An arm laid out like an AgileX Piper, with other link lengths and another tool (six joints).
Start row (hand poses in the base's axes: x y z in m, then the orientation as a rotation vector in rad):
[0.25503, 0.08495, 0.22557, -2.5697, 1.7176, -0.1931]
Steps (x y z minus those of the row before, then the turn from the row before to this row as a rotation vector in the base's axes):
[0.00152, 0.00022, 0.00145, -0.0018, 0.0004, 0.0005]
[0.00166, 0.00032, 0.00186, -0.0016, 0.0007, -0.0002]
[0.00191, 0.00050, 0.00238, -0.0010, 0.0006, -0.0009]
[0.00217, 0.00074, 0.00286, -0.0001, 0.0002, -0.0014]
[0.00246, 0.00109, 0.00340, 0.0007, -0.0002, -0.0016]
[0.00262, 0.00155, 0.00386, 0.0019, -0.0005, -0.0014]
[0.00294, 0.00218, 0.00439, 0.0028, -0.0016, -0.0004]
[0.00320, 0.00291, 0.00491, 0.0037, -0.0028, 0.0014]
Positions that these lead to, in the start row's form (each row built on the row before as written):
[0.25655, 0.08517, 0.22702, -2.5716, 1.7177, -0.1942]
[0.25821, 0.08549, 0.22888, -2.5729, 1.7188, -0.1948]
[0.26012, 0.08599, 0.23126, -2.5732, 1.7205, -0.1950]
[0.26229, 0.08673, 0.23412, -2.5722, 1.7224, -0.1949]
[0.26475, 0.08782, 0.23752, -2.5703, 1.7242, -0.1946]
[0.26737, 0.08937, 0.24138, -2.5676, 1.7252, -0.1935]
[0.27031, 0.09155, 0.24577, -2.5645, 1.7242, -0.1930]
[0.27351, 0.09446, 0.25068, -2.5615, 1.7201, -0.1931]

